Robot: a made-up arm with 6 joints. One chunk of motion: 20 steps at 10 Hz.
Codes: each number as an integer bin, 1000 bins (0 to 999) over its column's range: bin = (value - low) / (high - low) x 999, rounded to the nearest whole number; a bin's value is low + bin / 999 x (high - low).
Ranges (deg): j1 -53..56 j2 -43..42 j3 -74..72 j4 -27..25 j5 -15..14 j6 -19..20
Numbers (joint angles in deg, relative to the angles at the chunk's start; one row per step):
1: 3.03 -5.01 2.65 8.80 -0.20 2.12
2: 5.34 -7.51 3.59 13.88 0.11 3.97
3: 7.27 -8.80 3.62 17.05 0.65 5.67
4: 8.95 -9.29 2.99 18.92 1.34 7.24
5: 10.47 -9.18 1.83 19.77 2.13 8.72
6: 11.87 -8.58 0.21 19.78 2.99 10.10
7: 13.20 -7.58 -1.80 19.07 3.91 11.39
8: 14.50 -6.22 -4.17 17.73 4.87 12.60
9: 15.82 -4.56 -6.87 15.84 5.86 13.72
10: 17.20 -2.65 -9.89 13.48 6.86 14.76
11: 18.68 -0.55 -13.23 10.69 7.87 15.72
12: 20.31 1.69 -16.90 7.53 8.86 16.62
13: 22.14 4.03 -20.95 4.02 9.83 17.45
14: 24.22 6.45 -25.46 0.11 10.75 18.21
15: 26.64 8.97 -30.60 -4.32 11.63 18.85
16: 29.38 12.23 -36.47 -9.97 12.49 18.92
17: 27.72 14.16 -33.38 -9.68 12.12 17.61
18: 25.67 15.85 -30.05 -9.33 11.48 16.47
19: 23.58 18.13 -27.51 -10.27 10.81 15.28
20: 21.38 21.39 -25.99 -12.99 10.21 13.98
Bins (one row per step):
1: 514 446 524 688 510 541
2: 535 417 531 785 521 588
3: 552 402 531 846 539 632
4: 568 396 527 882 563 672
5: 582 397 519 899 590 710
6: 595 405 508 899 620 745
7: 607 416 494 885 651 778
8: 619 432 478 859 684 809
9: 631 452 459 823 719 838
10: 643 474 439 778 753 865
11: 657 499 416 724 788 889
12: 672 525 391 663 822 912
13: 689 553 363 596 855 934
14: 708 581 332 521 887 953
15: 730 611 297 436 917 970
16: 755 649 257 327 947 971
17: 740 672 278 333 934 938
18: 721 692 301 339 912 909
19: 702 718 318 321 889 878
20: 682 757 329 269 868 845

